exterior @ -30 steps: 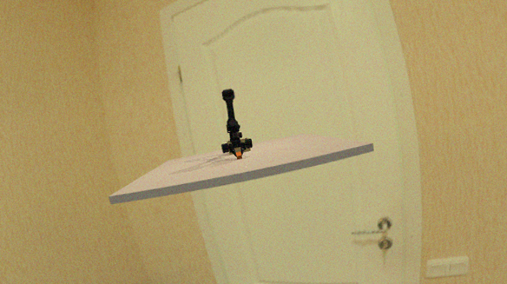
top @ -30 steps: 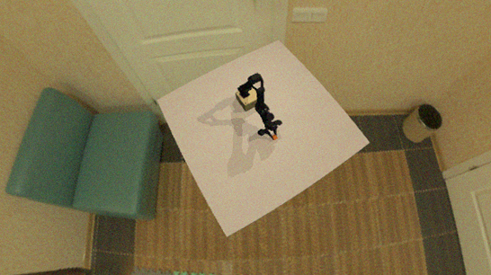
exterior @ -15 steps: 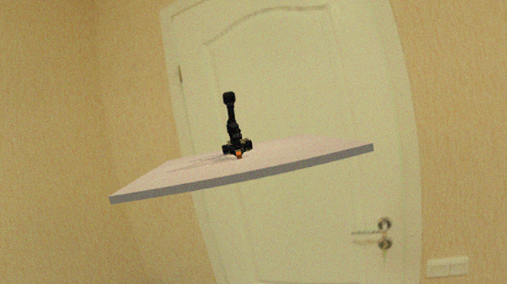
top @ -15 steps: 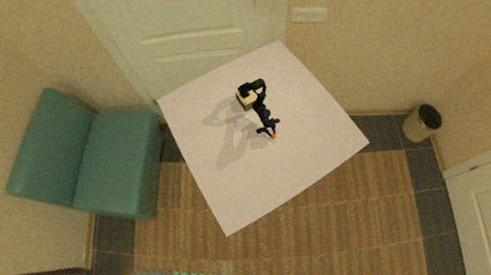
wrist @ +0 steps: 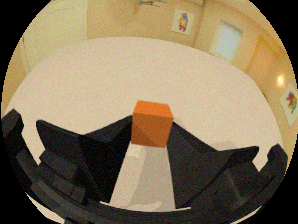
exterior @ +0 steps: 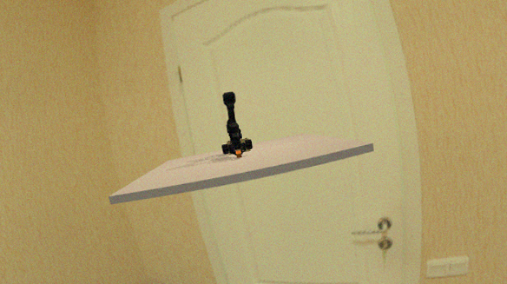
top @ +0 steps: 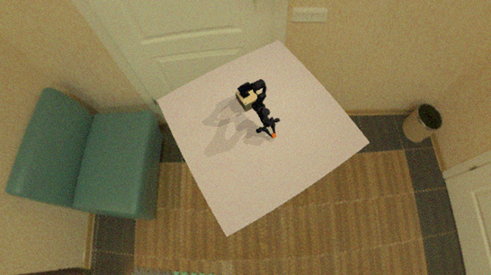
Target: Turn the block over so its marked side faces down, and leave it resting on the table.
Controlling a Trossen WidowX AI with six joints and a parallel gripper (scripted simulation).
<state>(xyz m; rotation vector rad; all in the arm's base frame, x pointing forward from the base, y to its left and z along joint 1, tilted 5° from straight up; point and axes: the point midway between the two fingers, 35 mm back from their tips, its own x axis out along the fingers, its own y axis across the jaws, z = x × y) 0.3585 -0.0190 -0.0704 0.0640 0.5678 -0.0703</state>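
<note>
Now: the orange block 10 mm below my gripper tip.
</note>
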